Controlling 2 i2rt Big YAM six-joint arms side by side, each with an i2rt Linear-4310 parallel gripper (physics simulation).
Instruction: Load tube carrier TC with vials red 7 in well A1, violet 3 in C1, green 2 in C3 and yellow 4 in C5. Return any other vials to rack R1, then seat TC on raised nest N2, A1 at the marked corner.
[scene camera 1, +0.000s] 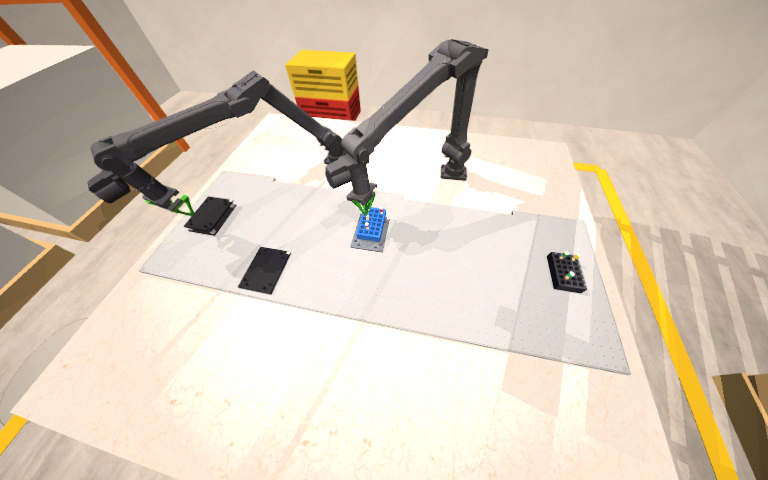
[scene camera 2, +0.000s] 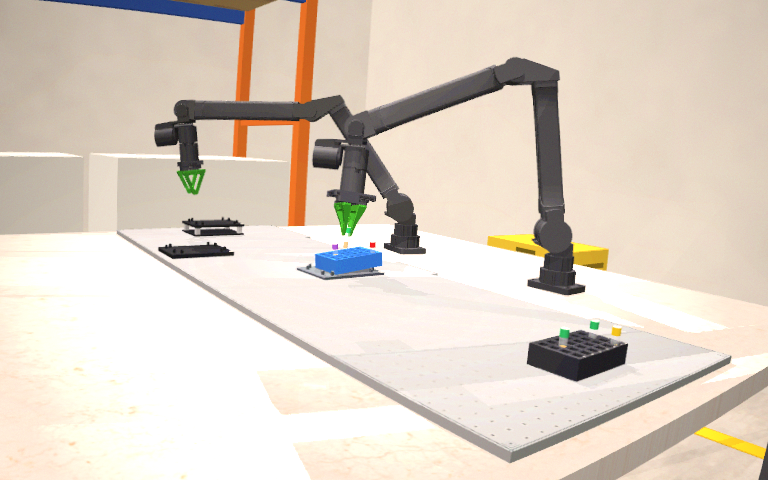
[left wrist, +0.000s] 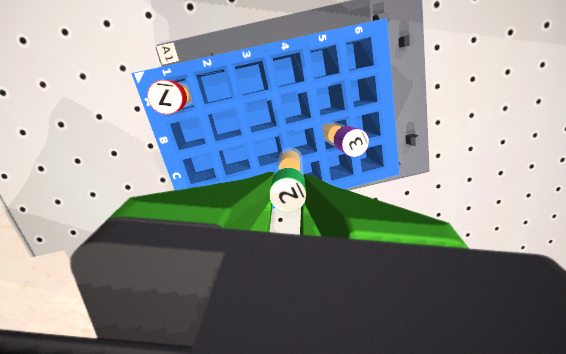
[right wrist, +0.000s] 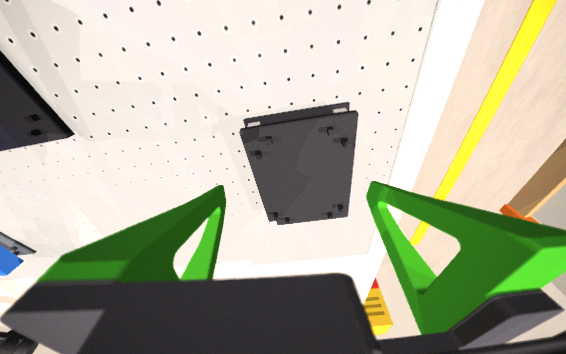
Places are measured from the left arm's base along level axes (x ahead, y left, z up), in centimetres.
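Pixels of known places: left gripper, fingertip midpoint: (scene camera 1: 366, 213) (scene camera 2: 346, 236) (left wrist: 288, 187); right gripper, fingertip midpoint: (scene camera 1: 183, 211) (scene camera 2: 192, 193) (right wrist: 298, 191); left arm's base, link origin: (scene camera 1: 453, 173) (scene camera 2: 555, 288); right arm's base, link origin: (scene camera 2: 404, 250).
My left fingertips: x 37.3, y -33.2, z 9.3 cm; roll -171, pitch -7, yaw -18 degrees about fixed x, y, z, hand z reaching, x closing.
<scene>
Ahead of a thing's pixels: the offset from my left fingertips to its top centre.
Blue carrier TC {dy +1.8, dx +0.4, dz -3.0 cm} (scene camera 1: 376, 232) (scene camera 2: 351, 262) (left wrist: 161, 150) sits on a grey nest {dy +1.6, dx +2.5, dz -6.4 cm} (scene camera 1: 362, 246) (scene camera 2: 325, 275) (left wrist: 417, 90), its A1 corner beside the nest's A1 label. Red vial 7 {dy +4.8, dx -4.1, dz -0.7 cm} (scene camera 1: 381, 211) (scene camera 2: 372, 245) (left wrist: 166, 97) stands in A1, violet vial 3 {dy +0.7, dx +3.4, dz -1.4 cm} (scene camera 2: 334, 246) (left wrist: 351, 141) in C5. My left gripper (scene camera 1: 366, 212) (scene camera 2: 347, 232) (left wrist: 288, 187) is shut on green vial 2 {dy +0.5, dx +0.2, dz +2.1 cm} (scene camera 2: 348, 230) (left wrist: 287, 190), upright over the carrier; its exact well is unclear. My right gripper (scene camera 2: 194, 193) (right wrist: 298, 191) is open and empty, high near raised black nest N2 {dy -63.9, dx +4.3, dz -3.6 cm} (scene camera 1: 210, 213) (scene camera 2: 212, 223) (right wrist: 305, 172).
Black rack R1 {dy +69.7, dx +10.5, dz -4.8 cm} (scene camera 1: 568, 289) (scene camera 2: 552, 363) at the right holds two green-capped vials {dy +68.7, dx +13.4, dz -2.4 cm} (scene camera 1: 570, 275) (scene camera 2: 564, 332) and a yellow-capped vial {dy +72.7, dx +5.8, dz -2.4 cm} (scene camera 1: 575, 256) (scene camera 2: 616, 330). A low black nest {dy -31.8, dx +23.7, dz -5.9 cm} (scene camera 1: 264, 270) (scene camera 2: 195, 250) (right wrist: 20, 110) lies between the carrier and N2, nearer the board's front edge.
</scene>
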